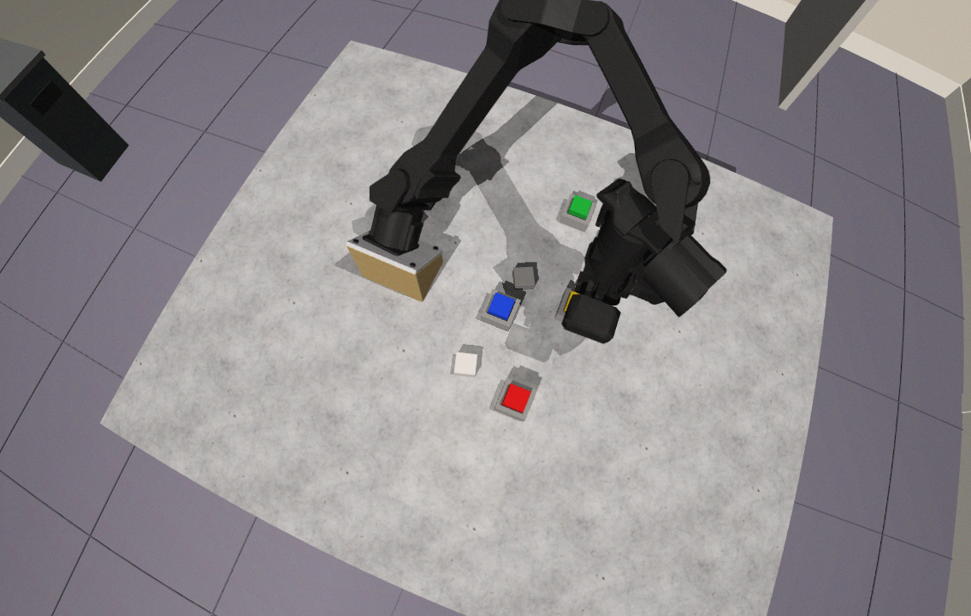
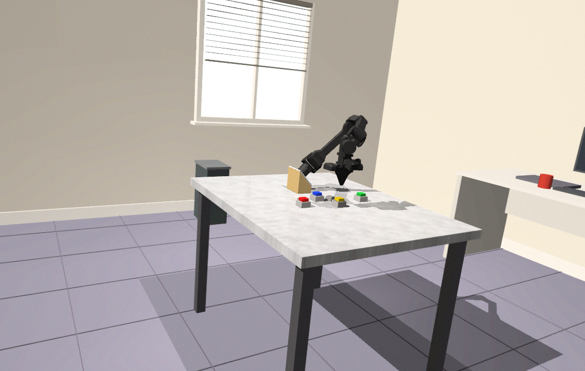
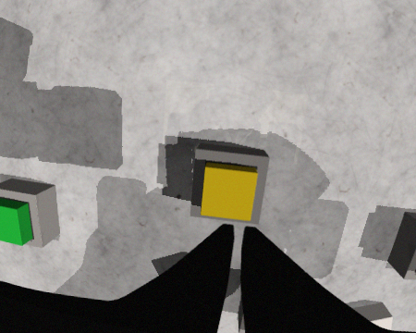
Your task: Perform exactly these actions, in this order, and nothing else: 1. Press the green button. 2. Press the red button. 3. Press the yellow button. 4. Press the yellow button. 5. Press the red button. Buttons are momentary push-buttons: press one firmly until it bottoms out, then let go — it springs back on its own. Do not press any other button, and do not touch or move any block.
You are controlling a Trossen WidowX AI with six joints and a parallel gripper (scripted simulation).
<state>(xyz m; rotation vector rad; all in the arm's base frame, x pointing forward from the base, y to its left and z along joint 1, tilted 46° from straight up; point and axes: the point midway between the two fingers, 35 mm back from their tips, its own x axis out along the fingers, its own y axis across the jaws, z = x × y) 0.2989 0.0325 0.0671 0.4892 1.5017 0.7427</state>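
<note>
My gripper tip is 10 mm past the yellow button and 70 mm above it. Also, from my gripper tip: blue button 110 mm behind, 60 mm to the right, 70 mm below; then red button 20 mm behind, 170 mm to the right, 70 mm below; then grey block 100 mm behind, 10 mm to the left, 90 mm below.
</note>
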